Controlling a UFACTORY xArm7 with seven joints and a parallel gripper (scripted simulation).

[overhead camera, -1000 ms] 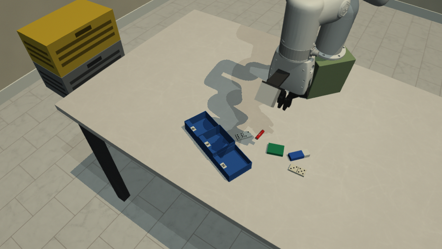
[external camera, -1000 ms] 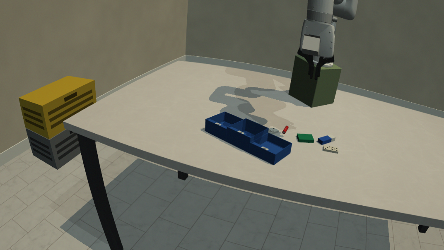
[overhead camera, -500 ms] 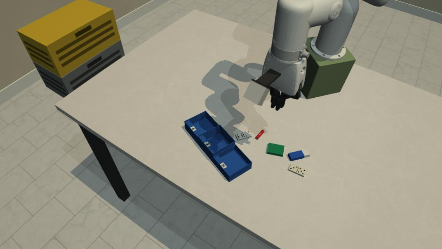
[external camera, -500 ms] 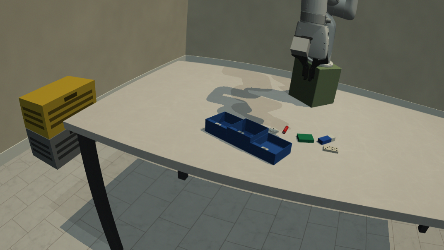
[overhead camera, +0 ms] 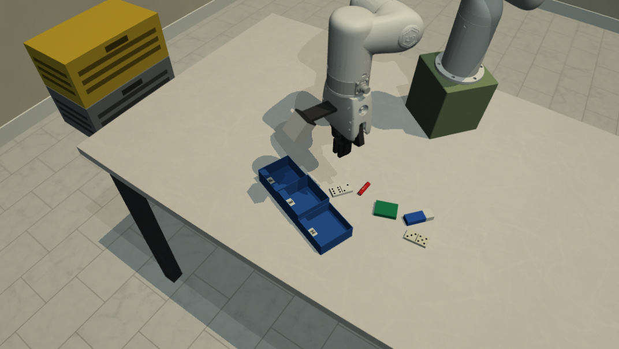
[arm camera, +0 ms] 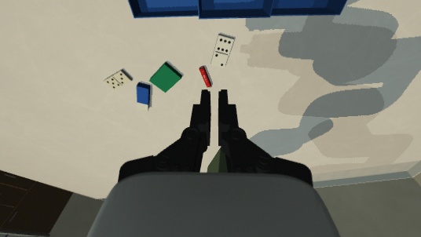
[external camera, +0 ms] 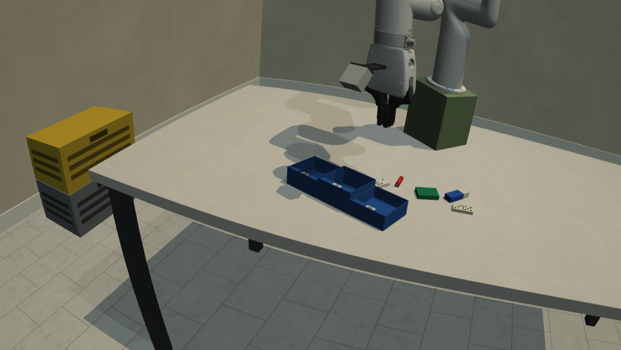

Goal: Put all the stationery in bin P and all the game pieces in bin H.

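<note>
Now: hand 70 mm short of the blue three-part bin, 50 mm to the left of it and 150 mm above it. Also, from my hand: blue-and-white eraser: 40 mm behind, 190 mm to the left, 160 mm below; then red cylinder: 50 mm behind, 40 mm to the left, 160 mm below; then green block: 20 mm behind, 110 mm to the left, 160 mm below.
</note>
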